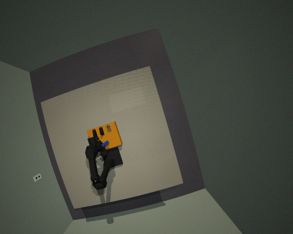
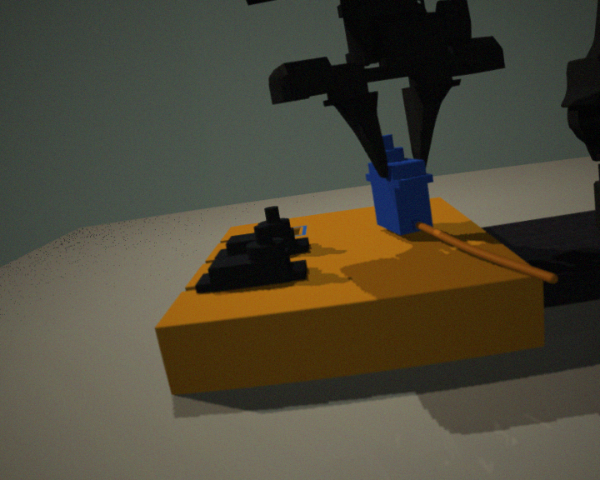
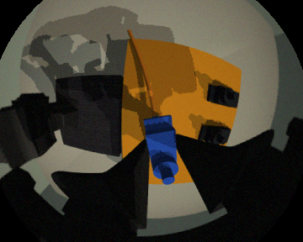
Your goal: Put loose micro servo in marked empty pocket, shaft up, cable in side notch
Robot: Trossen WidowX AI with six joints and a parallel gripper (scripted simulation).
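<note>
Now: the orange deck 2 cm ahead of my gripper tip and 8 cm below it.
</note>
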